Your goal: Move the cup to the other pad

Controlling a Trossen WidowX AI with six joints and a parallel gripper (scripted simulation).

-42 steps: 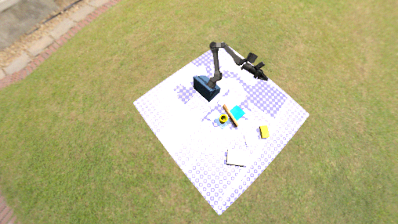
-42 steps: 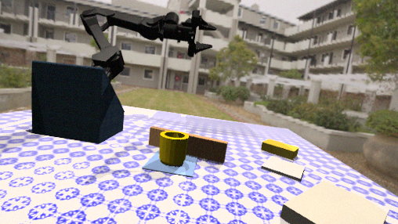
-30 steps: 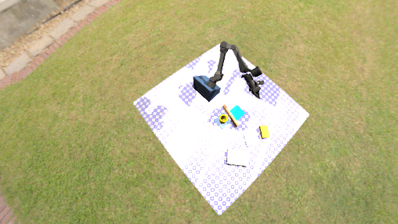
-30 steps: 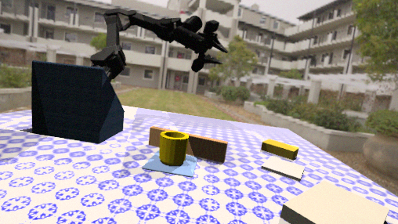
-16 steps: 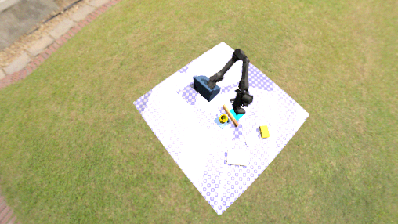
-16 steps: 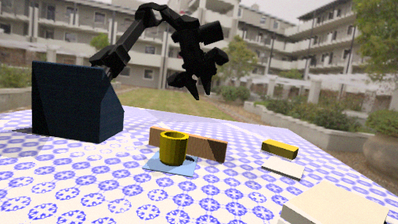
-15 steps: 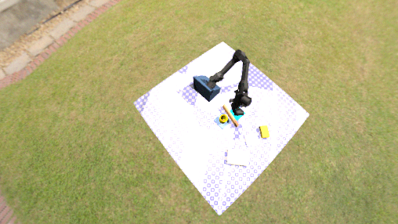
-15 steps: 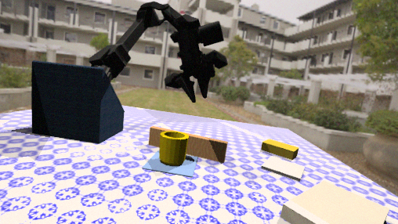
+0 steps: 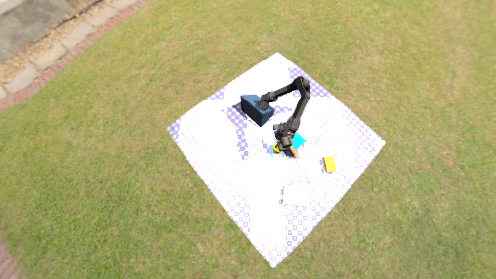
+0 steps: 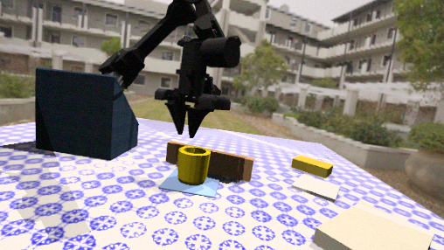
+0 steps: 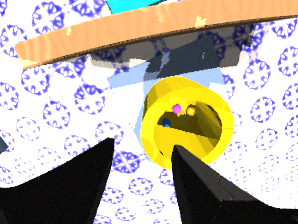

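Right now the yellow cup is 6 cm below my gripper tip, 2 cm to the right of it and 2 cm ahead of it. Also, from my gripper tip: cyan pad 13 cm to the left, 11 cm below, 8 cm ahead; then wooden bar 8 cm below, 6 cm ahead, 5 cm to the left; then flat white tile 34 cm ahead, 9 cm below, 1 cm to the left.
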